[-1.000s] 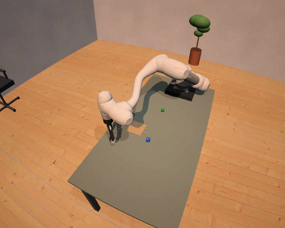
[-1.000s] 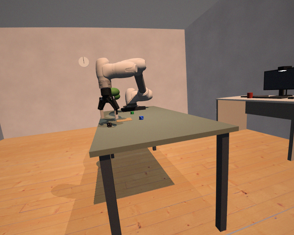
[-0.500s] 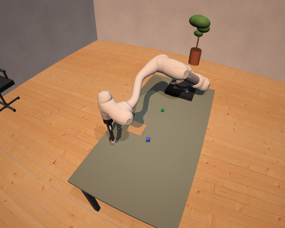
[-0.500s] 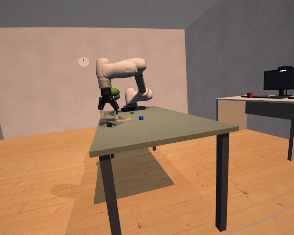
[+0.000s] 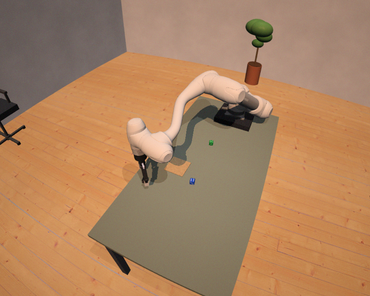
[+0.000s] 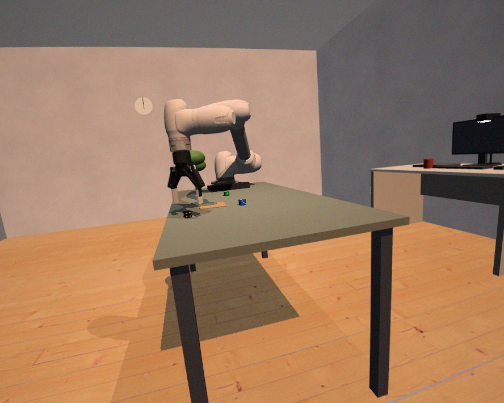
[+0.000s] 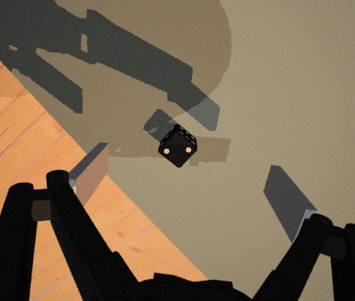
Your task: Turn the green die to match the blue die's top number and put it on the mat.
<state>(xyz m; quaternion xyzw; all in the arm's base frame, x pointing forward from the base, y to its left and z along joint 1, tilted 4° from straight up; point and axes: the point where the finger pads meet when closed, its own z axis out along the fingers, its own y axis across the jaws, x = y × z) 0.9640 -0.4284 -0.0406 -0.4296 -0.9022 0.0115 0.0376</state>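
My hand is 11 cm past the blue die, 29 cm to the right of it and 6 cm above it. From my hand the other things lie so: green die: 52 cm behind, 31 cm to the left, 6 cm below; then black die: 1 cm behind, 1 cm to the right, 6 cm below; then tan mat: 21 cm behind, 15 cm to the left, 7 cm below.
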